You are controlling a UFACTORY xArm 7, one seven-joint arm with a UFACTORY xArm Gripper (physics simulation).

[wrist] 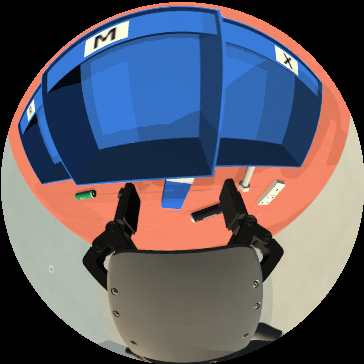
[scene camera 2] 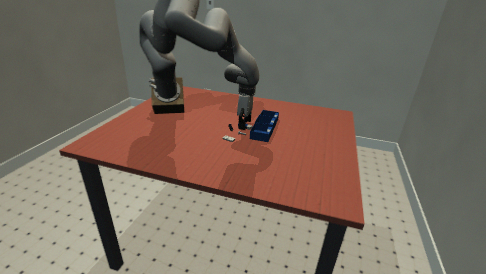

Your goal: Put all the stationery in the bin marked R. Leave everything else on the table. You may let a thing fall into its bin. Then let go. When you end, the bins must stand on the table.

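Where they show: gripper, fingertip midpoint: (wrist: pixel 179 189) (scene camera 2: pixel 244 125); arm's base, link origin: (scene camera 2: pixel 167 91).
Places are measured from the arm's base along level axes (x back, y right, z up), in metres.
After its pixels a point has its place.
Observation:
A blue and white block (wrist: pixel 175 196) @[y 0.071, x -0.385, z -0.112 m] (scene camera 2: pixel 249 127) @[y 0.092, x -0.416, z -0.115 m], which looks like an eraser, lies on the table in front of bin M, its white end partly hidden under the bin's rim in the wrist view. My gripper (wrist: pixel 179 189) @[y 0.076, x -0.392, z -0.114 m] (scene camera 2: pixel 242 124) @[y 0.076, x -0.392, z -0.114 m] is open and low over the table, with one finger on each side of the block and a gap to it on both sides. Nothing is held. Bin R (wrist: pixel 30 144) (scene camera 2: pixel 271 114) @[y -0.052, x -0.516, z -0.104 m] is blue and stands at the far left in the wrist view, beyond bin M. What lies on its floor is partly hidden.
Bin M (wrist: pixel 160 20) and bin X (wrist: pixel 250 42) stand beside bin R. A black cylinder (wrist: pixel 206 213) @[y 0.100, x -0.334, z -0.113 m] (scene camera 2: pixel 230 127) @[y 0.116, x -0.329, z -0.112 m] lies by the right finger. A bolt (wrist: pixel 246 179) @[y 0.147, x -0.385, z -0.116 m] (scene camera 2: pixel 242 133) @[y 0.153, x -0.389, z -0.118 m] and a domino (wrist: pixel 271 192) @[y 0.201, x -0.341, z -0.118 m] (scene camera 2: pixel 228 138) @[y 0.213, x -0.334, z -0.116 m] lie farther right, a green battery (wrist: pixel 85 195) @[y -0.045, x -0.409, z -0.115 m] left.

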